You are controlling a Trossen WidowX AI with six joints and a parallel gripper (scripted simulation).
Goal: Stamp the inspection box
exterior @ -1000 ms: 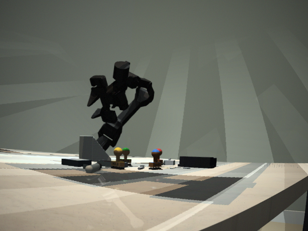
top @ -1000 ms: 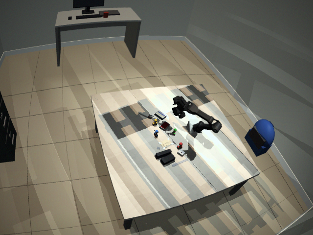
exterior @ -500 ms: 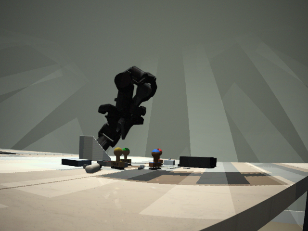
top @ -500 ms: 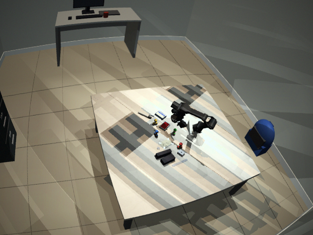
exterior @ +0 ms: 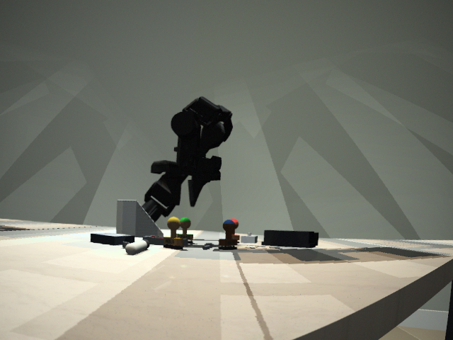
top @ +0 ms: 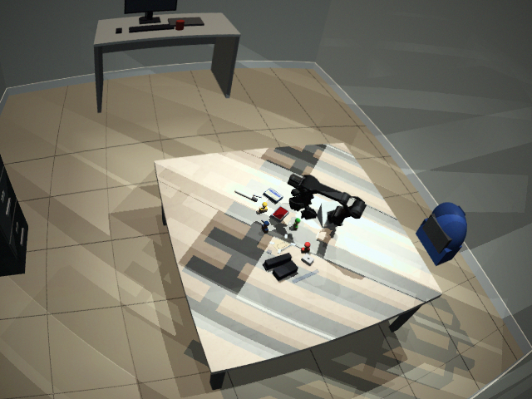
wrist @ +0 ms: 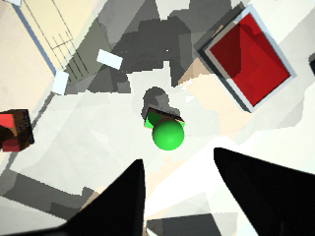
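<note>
Now: gripper tip 70 mm above the green-knobbed stamp. Also, from my gripper tip: cream paper card 110 mm ahead, 80 mm to the left, 90 mm below; then red ink pad 50 mm ahead, 100 mm to the right, 90 mm below; then red-knobbed stamp 20 mm ahead, 160 mm to the left, 70 mm below.
</note>
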